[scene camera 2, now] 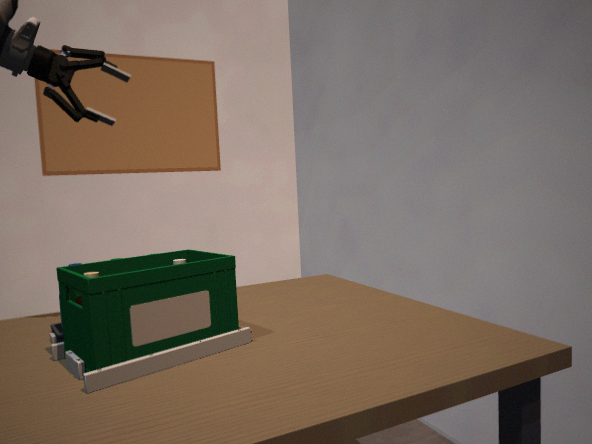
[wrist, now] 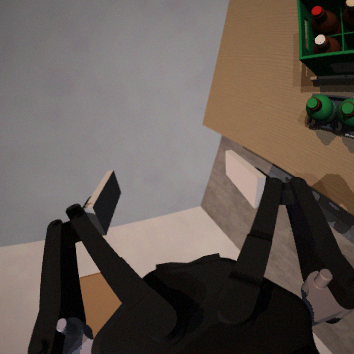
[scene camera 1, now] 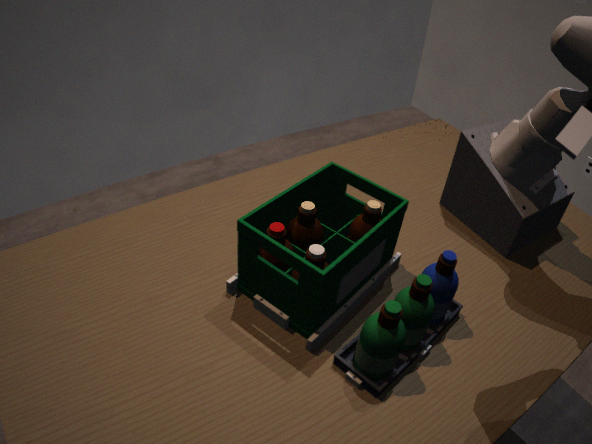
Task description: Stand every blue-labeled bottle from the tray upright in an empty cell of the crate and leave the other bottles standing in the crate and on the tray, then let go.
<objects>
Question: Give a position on a blue-labeled bottle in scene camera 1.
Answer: At 445, 281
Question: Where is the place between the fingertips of my gripper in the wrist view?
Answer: At 171, 171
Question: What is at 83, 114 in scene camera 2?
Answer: My gripper.
</objects>
